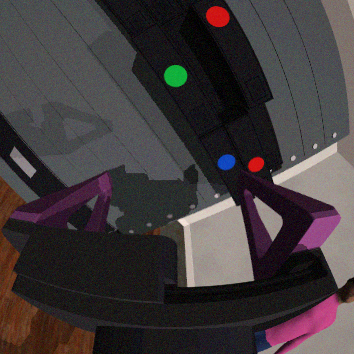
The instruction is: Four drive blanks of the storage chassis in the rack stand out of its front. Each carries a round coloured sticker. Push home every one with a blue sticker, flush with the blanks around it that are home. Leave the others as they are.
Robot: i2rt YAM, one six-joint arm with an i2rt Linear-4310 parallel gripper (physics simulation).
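The storage chassis shows as a black slanting band at the upper right. A blank with a green sticker (175, 76) stands on its left side. A blank with a red sticker (218, 16) is at the top right, with a deep dark gap between it and the green one. Lower down, a blank with a blue sticker (226, 162) lies side by side with another with a red sticker (256, 164). How far these two stand out is hard to tell. My gripper (174, 177) is open and empty; its right fingertip overlaps the lower ends of these two blanks, and contact cannot be told.
Grey rack panels (65, 55) fill the upper left, with more grey panels (305, 65) at the right. A black strip with a pale label (23, 162) is at the left edge. Wooden floor (20, 300) shows lower left, a pale wall (215, 250) below, and a person in pink (305, 322) lower right.
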